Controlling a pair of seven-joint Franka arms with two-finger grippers.
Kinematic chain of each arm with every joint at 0, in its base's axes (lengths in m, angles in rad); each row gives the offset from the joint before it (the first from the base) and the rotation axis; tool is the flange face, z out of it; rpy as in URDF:
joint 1: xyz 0 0 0.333 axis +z
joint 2: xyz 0 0 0 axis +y
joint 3: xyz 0 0 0.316 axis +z
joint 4: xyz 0.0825 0 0 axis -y
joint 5: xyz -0.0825 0 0.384 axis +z
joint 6: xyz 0 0 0 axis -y
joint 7: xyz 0.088 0 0 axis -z
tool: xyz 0 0 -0.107 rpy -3.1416 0 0
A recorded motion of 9 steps. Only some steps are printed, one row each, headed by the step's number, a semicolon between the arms.
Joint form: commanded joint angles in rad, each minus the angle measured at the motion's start. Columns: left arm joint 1, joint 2, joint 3, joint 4, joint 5, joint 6, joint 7; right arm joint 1, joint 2, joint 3, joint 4, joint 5, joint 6, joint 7.
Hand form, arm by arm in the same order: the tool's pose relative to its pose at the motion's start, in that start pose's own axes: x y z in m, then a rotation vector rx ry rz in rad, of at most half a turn. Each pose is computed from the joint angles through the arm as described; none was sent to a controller.
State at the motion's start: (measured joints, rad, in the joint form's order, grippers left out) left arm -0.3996 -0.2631 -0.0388 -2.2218 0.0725 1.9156 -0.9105; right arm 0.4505 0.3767 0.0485 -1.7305 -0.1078 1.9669 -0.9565
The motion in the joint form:
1: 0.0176 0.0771 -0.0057 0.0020 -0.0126 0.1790 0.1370; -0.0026 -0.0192 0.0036 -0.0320 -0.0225 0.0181 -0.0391
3: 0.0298 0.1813 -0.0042 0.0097 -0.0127 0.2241 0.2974; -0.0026 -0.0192 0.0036 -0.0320 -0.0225 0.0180 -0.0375
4: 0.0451 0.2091 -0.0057 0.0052 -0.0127 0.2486 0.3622; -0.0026 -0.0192 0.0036 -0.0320 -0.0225 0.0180 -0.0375
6: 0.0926 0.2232 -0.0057 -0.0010 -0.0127 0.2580 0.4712; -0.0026 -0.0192 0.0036 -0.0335 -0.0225 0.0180 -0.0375
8: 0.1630 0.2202 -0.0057 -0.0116 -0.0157 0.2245 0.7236; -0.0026 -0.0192 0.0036 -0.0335 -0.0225 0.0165 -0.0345
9: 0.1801 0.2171 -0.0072 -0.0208 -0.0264 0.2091 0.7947; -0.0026 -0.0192 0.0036 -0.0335 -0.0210 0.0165 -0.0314
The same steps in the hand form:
1: 0.0212 0.0223 0.0194 -0.0873 0.0574 0.1248; -0.0035 -0.0048 0.0014 -0.0157 -0.0133 -0.0505
3: 0.0362 0.0346 0.0641 -0.0527 0.0213 0.2776; -0.0035 -0.0048 0.0014 -0.0156 -0.0134 -0.0489
4: 0.0433 0.0338 0.0787 -0.0482 0.0149 0.3305; -0.0035 -0.0048 0.0014 -0.0156 -0.0134 -0.0489
6: 0.0611 0.0181 0.0899 -0.0408 0.0050 0.3933; -0.0036 -0.0050 0.0022 -0.0144 -0.0142 -0.0491
8: 0.0811 -0.0123 0.0992 -0.0227 -0.0331 0.5749; -0.0036 -0.0052 0.0023 -0.0132 -0.0150 -0.0461
9: 0.0827 -0.0206 0.1037 -0.0232 -0.0573 0.6251; -0.0036 -0.0052 0.0023 -0.0124 -0.0138 -0.0424

